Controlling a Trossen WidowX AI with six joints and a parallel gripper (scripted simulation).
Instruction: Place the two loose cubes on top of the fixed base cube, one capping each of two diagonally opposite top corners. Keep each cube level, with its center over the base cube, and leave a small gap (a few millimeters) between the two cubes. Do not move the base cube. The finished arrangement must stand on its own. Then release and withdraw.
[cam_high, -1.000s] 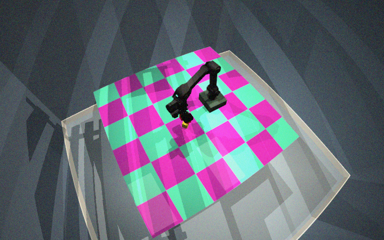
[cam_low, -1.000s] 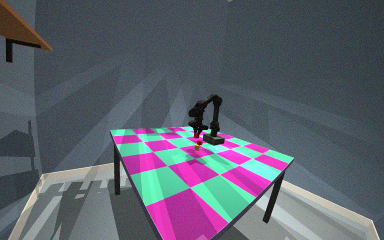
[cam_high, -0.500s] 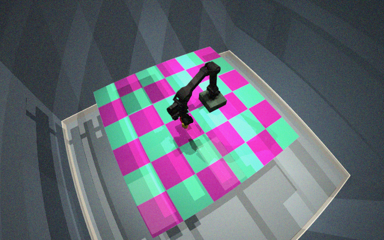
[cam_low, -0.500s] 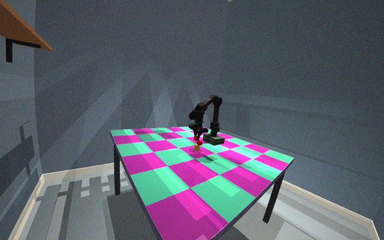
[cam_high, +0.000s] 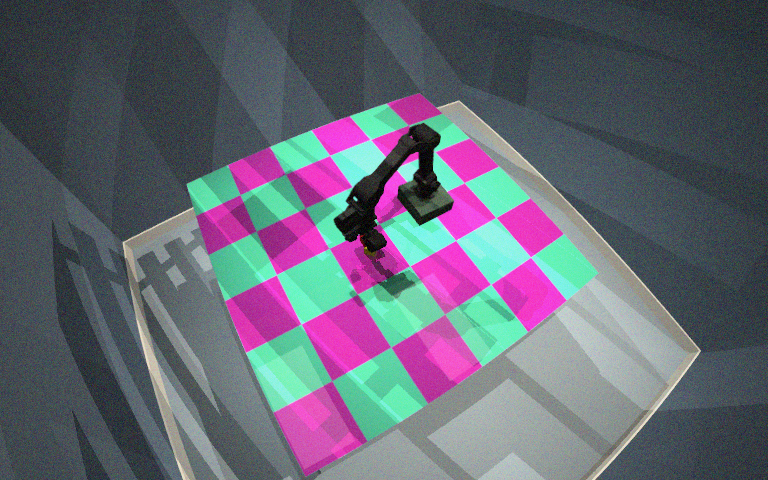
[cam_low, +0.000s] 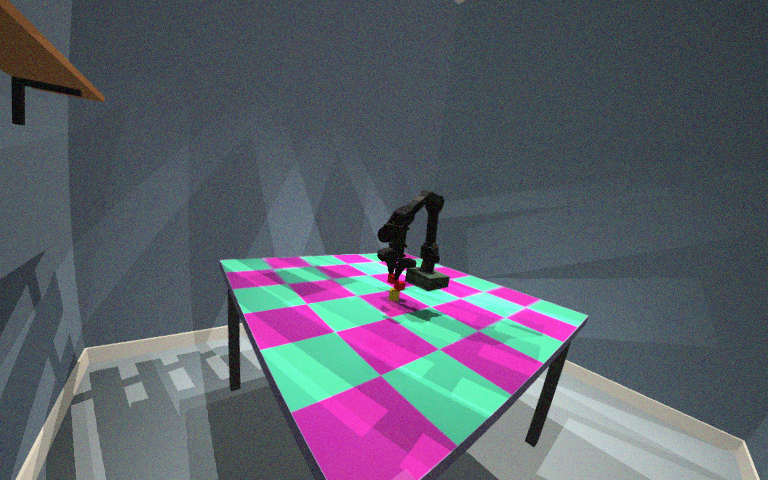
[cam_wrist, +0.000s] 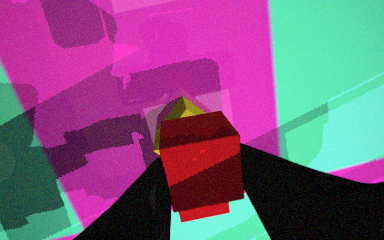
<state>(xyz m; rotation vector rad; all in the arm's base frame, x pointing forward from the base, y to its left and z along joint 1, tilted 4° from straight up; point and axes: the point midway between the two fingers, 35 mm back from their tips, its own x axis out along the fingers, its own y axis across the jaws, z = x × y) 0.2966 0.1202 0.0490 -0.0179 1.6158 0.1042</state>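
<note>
My gripper tip is now 4 cm past the red cube and 3 cm above it. From my gripper tip the other things lie so: yellow cube 2 cm behind, 7 cm below.
</note>
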